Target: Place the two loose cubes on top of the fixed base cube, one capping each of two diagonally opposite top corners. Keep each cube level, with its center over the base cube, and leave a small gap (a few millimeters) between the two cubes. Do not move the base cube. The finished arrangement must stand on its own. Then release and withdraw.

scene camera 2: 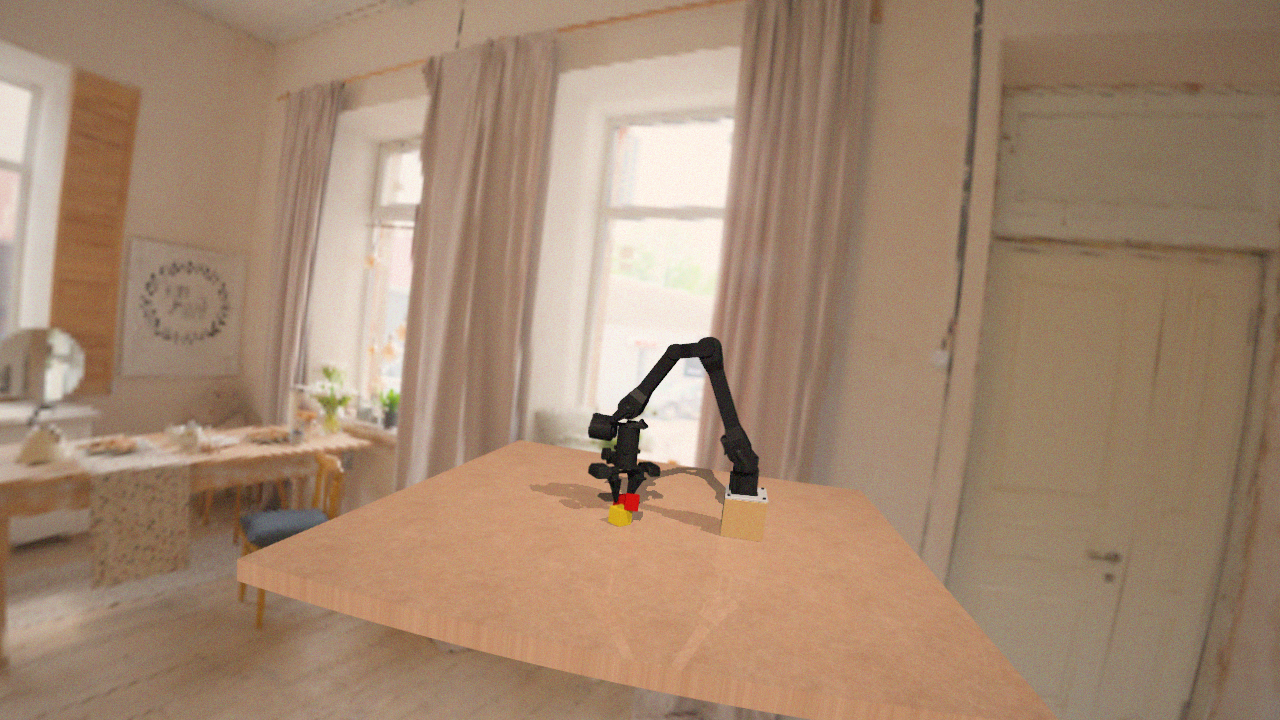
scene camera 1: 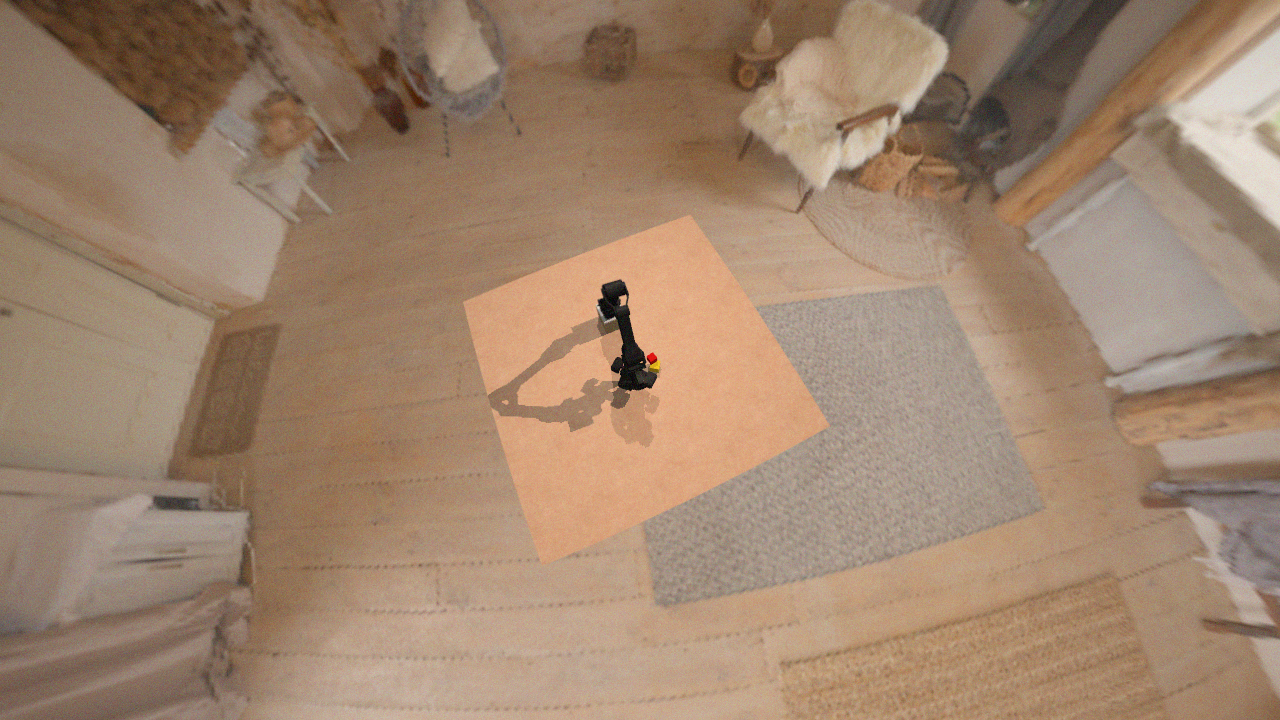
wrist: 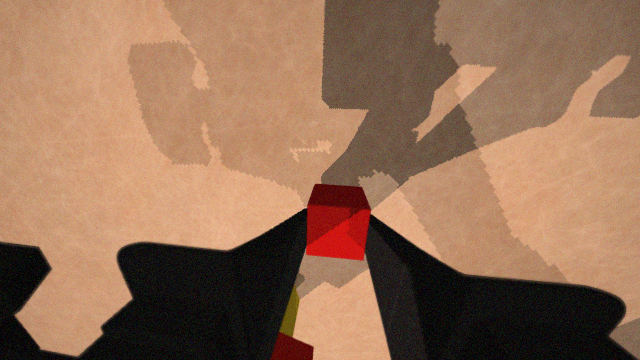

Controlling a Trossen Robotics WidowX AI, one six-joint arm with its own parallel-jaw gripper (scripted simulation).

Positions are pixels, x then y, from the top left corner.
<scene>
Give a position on a red cube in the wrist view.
At 338, 217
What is the gripper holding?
A red cube.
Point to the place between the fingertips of the gripper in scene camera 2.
At 621, 501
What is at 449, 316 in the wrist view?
The gripper.
</scene>
